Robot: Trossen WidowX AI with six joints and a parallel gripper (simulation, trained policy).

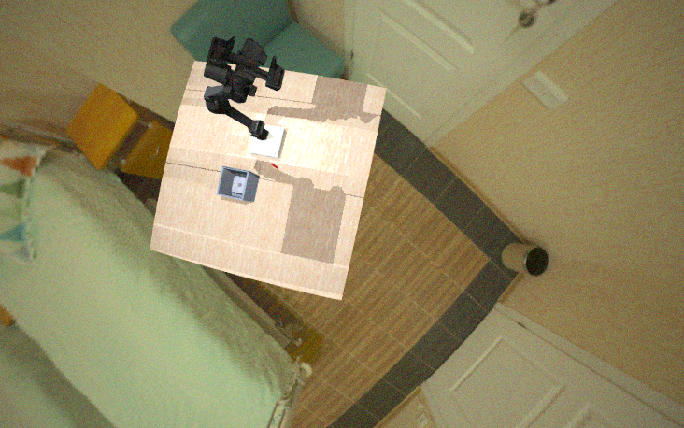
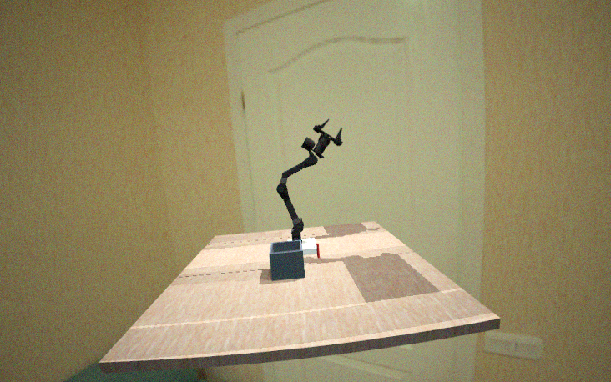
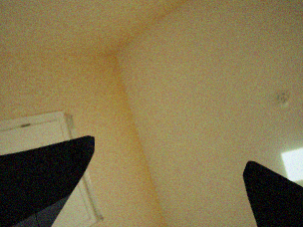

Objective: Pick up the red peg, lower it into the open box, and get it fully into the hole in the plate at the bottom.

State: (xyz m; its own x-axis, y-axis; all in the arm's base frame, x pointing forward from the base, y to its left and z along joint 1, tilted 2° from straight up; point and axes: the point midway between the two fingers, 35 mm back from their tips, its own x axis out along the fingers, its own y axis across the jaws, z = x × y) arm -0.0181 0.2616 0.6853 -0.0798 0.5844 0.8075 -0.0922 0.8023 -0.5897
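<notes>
Now: gripper tip 150 mm short of the red peg, 160 mm to the left of it and 710 mm above it. Round my gripper tip: pale plate (310 mm ahead, 320 mm to the right, 710 mm below).
</notes>
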